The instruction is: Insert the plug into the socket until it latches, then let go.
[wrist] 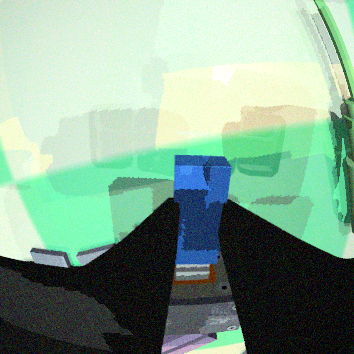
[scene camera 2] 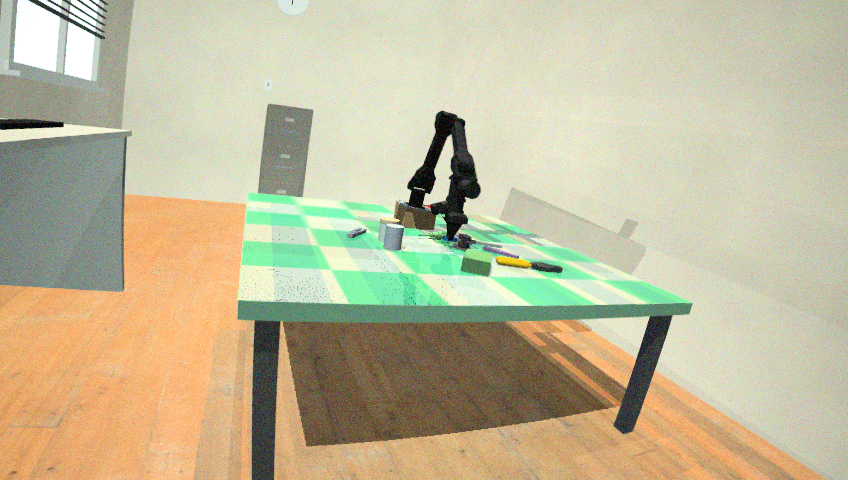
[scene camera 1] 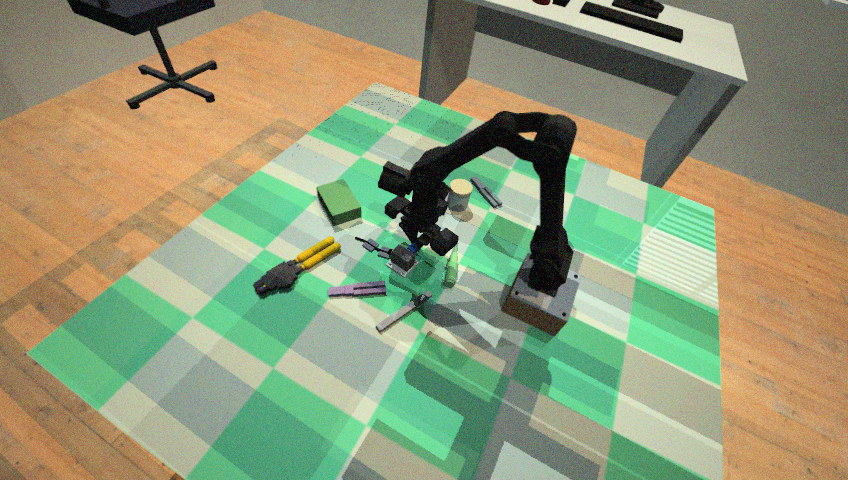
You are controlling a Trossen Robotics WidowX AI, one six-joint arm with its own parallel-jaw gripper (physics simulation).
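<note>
A blue plug is between the two black fingers of my gripper, which is shut on it. In the wrist view the plug's silver end points at the orange-rimmed opening of the dark grey socket. A short stretch of silver shows between the blue body and the orange rim. The tip is hidden, and I cannot tell how deep it sits. The socket stands on a small pale plate on the table, close beside the fingers.
A green block, yellow-handled pliers, a purple clip, a grey bar tool, a green cylinder, a pale-topped jar and another grey tool lie or stand around the socket.
</note>
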